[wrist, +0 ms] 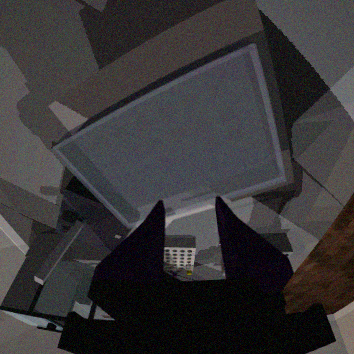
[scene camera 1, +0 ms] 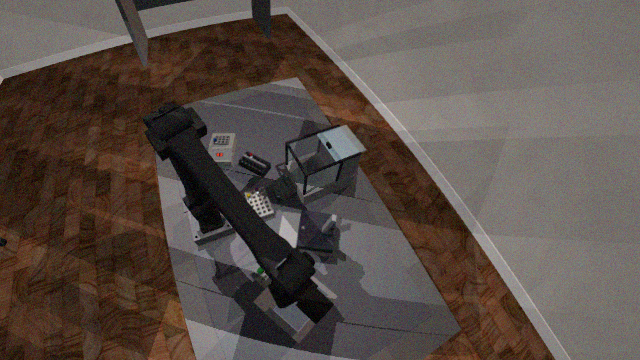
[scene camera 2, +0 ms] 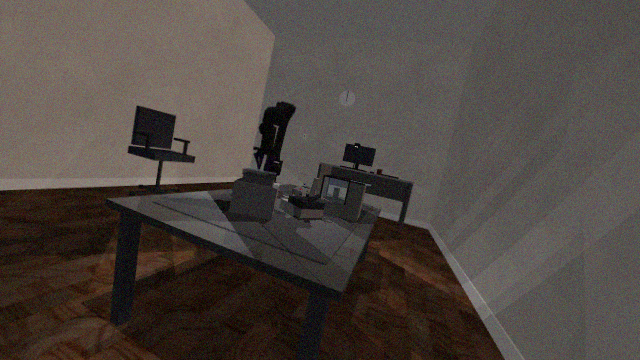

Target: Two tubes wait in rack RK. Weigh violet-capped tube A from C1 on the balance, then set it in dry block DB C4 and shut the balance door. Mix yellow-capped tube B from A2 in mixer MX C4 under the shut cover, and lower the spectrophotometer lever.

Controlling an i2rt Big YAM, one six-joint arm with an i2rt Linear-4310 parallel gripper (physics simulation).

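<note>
My gripper (wrist: 189, 203) is part open with nothing between its fingers, above a pale box with a large translucent cover (wrist: 175, 125) (scene camera 1: 295, 317), likely the mixer. The white rack (scene camera 1: 265, 206) (wrist: 180, 256) stands near the arm's base; a yellow cap (scene camera 1: 248, 195) (wrist: 189, 273) shows at its edge. The violet cap is too dark to make out. The glass-sided balance (scene camera 1: 306, 176) (scene camera 2: 361, 202) stands beyond the rack; its door state is unclear. A pale block with a keypad-like grid and red display (scene camera 1: 222, 148), likely the dry block, stands farther back. A dark instrument with a pale raised lever (scene camera 1: 331, 223) is likely the spectrophotometer.
A small black strip rack (scene camera 1: 255, 164) lies between the pale block and the balance. A small grey unit (scene camera 1: 283, 190) stands beside the balance. A green button (scene camera 1: 260, 270) shows beside the arm's forearm. A chair (scene camera 2: 154, 127) and a desk (scene camera 2: 390, 187) stand beyond the table.
</note>
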